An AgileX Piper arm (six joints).
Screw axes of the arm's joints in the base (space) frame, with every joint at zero. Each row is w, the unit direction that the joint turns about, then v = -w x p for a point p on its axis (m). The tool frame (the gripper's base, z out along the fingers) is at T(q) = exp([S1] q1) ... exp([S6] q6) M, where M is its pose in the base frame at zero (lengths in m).
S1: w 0 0 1 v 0 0 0
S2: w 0 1 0 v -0.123 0 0
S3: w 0 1 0 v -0.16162 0 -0.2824
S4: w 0.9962 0 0.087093 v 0 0.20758 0
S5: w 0 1 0 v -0.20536 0 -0.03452
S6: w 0.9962 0 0.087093 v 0 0.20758 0
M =
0.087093 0 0.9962 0.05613
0 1 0 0
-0.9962 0 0.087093 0.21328
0 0 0 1
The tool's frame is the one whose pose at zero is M.
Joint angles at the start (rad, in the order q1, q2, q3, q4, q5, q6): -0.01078 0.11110 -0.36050 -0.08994 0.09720 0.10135
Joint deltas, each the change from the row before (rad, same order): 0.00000 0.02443 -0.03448 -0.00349 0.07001 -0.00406; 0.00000 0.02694 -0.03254 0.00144 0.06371 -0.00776; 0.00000 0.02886 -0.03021 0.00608 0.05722 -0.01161; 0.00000 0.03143 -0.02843 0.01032 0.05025 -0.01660
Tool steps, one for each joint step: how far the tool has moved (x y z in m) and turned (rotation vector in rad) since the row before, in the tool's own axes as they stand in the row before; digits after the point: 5 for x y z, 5 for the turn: -0.00318 -0.00056 0.00269 0.00732 0.05957 -0.00740; -0.00297 -0.00044 0.00293 0.00564 0.05786 -0.00624; -0.00271 -0.00024 0.00322 0.00323 0.05580 -0.00570; -0.00266 0.00002 0.00371 0.00030 0.05335 -0.00685
